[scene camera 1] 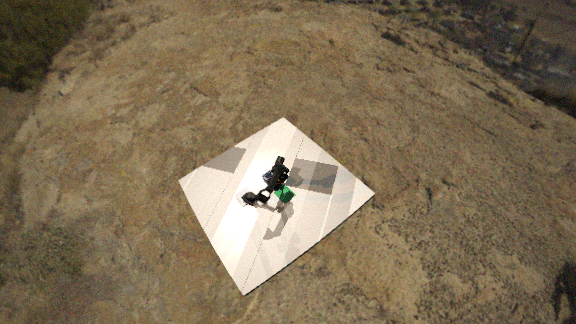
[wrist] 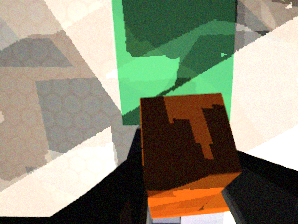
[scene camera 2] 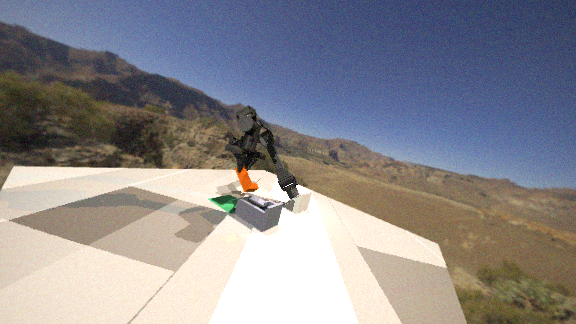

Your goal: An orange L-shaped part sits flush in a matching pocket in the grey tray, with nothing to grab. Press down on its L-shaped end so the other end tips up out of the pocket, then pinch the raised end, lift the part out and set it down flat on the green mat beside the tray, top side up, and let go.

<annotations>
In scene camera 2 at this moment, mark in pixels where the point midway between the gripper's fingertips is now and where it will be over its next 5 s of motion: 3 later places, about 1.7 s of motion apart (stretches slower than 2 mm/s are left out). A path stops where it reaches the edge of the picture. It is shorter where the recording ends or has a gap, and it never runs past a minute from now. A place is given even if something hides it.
The gripper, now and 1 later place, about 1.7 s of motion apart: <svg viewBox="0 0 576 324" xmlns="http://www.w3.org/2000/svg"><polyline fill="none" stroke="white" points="241,172 232,178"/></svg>
</annotations>
